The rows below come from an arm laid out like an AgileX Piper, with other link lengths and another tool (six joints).
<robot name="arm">
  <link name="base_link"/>
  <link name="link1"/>
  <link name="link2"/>
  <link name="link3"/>
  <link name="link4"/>
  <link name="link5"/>
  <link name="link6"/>
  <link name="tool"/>
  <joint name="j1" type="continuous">
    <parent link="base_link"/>
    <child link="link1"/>
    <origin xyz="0 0 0.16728" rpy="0 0 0"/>
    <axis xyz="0 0 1"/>
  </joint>
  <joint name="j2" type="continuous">
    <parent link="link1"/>
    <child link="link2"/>
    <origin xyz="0 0 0" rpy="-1.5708 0 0"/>
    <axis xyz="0 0 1"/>
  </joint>
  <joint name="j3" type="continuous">
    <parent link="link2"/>
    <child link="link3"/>
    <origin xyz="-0.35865 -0.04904 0" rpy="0 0 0"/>
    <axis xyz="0 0 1"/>
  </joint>
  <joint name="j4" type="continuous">
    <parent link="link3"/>
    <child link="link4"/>
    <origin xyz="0.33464 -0.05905 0" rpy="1.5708 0 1.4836"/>
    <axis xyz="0 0 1"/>
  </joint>
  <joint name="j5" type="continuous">
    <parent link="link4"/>
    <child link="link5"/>
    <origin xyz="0 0 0" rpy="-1.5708 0 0"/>
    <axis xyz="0 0 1"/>
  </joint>
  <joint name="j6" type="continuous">
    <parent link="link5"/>
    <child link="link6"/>
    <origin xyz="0 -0.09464 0" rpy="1.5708 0 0"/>
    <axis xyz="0 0 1"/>
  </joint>
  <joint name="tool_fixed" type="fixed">
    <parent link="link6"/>
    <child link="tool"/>
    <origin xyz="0.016 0.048 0.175" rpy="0 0.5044 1.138"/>
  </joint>
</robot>
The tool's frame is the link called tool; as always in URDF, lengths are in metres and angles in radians. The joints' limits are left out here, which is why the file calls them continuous.
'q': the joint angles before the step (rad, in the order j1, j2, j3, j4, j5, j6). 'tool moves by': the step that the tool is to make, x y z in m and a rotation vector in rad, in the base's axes. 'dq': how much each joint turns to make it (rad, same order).
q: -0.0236, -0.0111, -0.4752, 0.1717, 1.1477, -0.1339
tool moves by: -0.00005, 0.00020, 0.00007, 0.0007, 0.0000, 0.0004
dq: -0.0001, 0.0000, -0.0001, 0.0008, 0.0001, 0.0000
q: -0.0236, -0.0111, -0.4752, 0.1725, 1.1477, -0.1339
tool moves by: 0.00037, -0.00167, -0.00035, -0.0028, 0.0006, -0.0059
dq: -0.0001, -0.0001, 0.0000, -0.0071, 0.0001, 0.0038
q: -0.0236, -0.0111, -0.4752, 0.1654, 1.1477, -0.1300
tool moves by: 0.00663, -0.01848, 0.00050, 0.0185, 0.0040, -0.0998
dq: 0.0001, 0.0000, 0.0000, -0.0814, -0.0072, 0.1030
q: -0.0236, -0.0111, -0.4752, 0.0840, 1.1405, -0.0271
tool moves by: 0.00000, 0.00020, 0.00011, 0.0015, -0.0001, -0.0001
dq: 0.0001, -0.0001, 0.0000, 0.0007, -0.0001, 0.0011
